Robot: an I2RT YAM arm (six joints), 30 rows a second.
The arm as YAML. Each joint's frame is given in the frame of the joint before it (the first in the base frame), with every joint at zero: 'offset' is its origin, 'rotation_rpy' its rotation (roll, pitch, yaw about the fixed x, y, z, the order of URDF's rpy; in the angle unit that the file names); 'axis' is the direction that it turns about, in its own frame. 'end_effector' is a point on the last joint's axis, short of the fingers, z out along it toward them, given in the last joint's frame.
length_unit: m
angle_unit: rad
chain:
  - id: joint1
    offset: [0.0, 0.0, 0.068]
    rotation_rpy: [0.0, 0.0, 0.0]
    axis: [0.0, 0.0, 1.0]
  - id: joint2
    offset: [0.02, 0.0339, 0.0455]
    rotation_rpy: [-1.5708, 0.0, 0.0]
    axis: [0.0, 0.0, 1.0]
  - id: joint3
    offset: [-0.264, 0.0, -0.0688]
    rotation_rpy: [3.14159, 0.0, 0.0]
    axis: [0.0, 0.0, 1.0]
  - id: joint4
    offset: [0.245, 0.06, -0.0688]
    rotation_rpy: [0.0, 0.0, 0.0]
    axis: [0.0, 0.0, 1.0]
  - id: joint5
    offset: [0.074, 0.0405, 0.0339]
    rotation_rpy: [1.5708, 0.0, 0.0]
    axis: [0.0, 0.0, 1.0]
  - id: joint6
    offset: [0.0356, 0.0, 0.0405]
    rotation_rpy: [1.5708, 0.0, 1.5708]
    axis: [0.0, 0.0, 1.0]
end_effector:
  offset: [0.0, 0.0, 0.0]
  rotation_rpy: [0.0, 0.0, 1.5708]
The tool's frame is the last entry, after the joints.
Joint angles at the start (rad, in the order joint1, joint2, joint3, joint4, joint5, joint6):
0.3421, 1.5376, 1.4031, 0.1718, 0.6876, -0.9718
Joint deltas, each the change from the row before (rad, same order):
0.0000, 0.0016, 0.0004, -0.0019, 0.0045, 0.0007
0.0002, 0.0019, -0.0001, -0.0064, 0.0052, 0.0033
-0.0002, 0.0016, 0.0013, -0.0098, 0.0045, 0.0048
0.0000, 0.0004, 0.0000, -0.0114, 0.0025, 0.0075
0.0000, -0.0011, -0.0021, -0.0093, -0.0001, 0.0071
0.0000, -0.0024, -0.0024, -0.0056, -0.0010, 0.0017
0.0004, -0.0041, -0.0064, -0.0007, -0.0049, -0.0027
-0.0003, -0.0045, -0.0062, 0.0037, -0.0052, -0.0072
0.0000, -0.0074, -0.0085, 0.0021, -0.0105, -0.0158
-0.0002, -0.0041, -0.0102, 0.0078, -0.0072, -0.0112
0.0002, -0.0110, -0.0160, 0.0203, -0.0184, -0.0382
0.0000, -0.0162, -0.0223, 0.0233, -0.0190, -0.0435
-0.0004, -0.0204, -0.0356, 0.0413, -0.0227, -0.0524
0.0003, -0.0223, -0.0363, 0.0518, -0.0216, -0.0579
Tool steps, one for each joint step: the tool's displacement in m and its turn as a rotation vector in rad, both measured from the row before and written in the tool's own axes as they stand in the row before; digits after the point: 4 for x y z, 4 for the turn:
0.0002, 0.0006, 0.0003, 0.0006, 0.0051, -0.0013
0.0006, 0.0012, 0.0004, -0.0025, 0.0078, -0.0021
0.0006, 0.0009, 0.0004, -0.0037, 0.0083, -0.0017
0.0008, 0.0010, 0.0001, -0.0059, 0.0072, -0.0001
0.0009, 0.0010, -0.0002, -0.0065, 0.0045, 0.0004
0.0006, 0.0003, -0.0005, -0.0041, 0.0017, -0.0019
0.0008, 0.0005, -0.0009, -0.0050, -0.0030, -0.0046
0.0007, -0.0001, -0.0008, -0.0016, -0.0049, -0.0059
0.0009, -0.0003, -0.0015, -0.0053, -0.0091, -0.0152
0.0011, 0.0010, -0.0007, -0.0028, -0.0065, -0.0101
0.0008, -0.0007, -0.0022, 0.0001, -0.0222, -0.0287
0.0016, -0.0009, -0.0033, 0.0023, -0.0233, -0.0331
0.0028, 0.0001, -0.0041, 0.0085, -0.0295, -0.0371
0.0023, -0.0011, -0.0049, 0.0193, -0.0328, -0.0364

